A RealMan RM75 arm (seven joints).
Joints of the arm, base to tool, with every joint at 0 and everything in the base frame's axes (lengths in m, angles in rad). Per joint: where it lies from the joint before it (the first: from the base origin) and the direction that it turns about. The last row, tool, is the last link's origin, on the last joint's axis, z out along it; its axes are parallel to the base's.
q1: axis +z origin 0 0 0.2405
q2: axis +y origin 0 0 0
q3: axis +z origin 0 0 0.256
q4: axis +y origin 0 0 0
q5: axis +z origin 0 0 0.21
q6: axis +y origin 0 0 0
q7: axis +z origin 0 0 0.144
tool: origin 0 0 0
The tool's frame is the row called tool.
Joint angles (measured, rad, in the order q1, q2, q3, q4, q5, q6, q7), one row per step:
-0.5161, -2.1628, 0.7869, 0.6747, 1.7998, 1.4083, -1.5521
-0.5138, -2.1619, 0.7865, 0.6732, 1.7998, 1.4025, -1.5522
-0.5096, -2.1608, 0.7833, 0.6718, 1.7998, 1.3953, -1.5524
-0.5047, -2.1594, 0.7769, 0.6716, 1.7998, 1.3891, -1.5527
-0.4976, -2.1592, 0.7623, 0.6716, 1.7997, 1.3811, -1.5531
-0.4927, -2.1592, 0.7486, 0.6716, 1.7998, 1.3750, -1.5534
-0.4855, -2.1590, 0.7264, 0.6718, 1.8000, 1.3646, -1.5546
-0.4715, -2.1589, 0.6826, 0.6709, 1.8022, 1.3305, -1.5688
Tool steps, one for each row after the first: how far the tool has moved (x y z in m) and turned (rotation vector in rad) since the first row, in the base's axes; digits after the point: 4 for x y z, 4 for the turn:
-0.0017, 0.0001, 0.0002, 0.0031, 0.0026, 0.0073
-0.0045, 0.0000, 0.0009, 0.0092, 0.0050, 0.0189
-0.0076, 0.0000, 0.0024, 0.0179, 0.0062, 0.0318
-0.0121, 0.0000, 0.0048, 0.0332, 0.0040, 0.0526
-0.0156, 0.0002, 0.0070, 0.0464, 0.0013, 0.0695
-0.0212, 0.0005, 0.0106, 0.0680, -0.0028, 0.0970
-0.0340, 0.0017, 0.0176, 0.1108, -0.0099, 0.1696

